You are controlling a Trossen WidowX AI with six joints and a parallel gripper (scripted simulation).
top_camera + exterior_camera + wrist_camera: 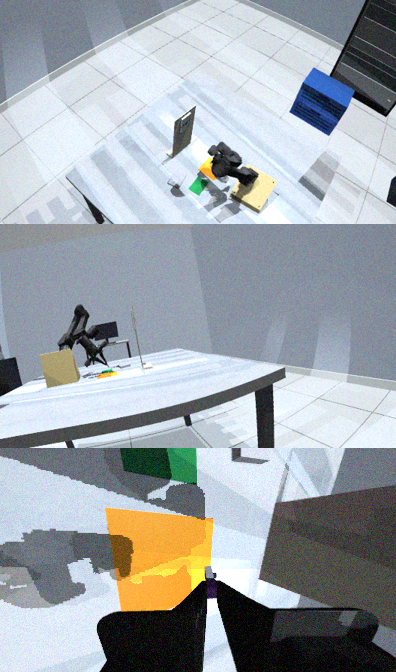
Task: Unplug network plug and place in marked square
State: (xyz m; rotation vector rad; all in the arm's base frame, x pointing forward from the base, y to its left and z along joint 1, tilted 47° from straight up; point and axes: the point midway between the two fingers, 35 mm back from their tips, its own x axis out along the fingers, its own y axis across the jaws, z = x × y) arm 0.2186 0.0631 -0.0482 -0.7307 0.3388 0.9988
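Now: gripper tip 60 mm above the orange square and 10 mm past it. Round my gripper tip: grey plate (200 mm to the left, 100 mm ahead, 50 mm below); then upright panel (220 mm ahead, 100 mm above, 20 mm to the left); then purple network plug (right at my gripper tip).
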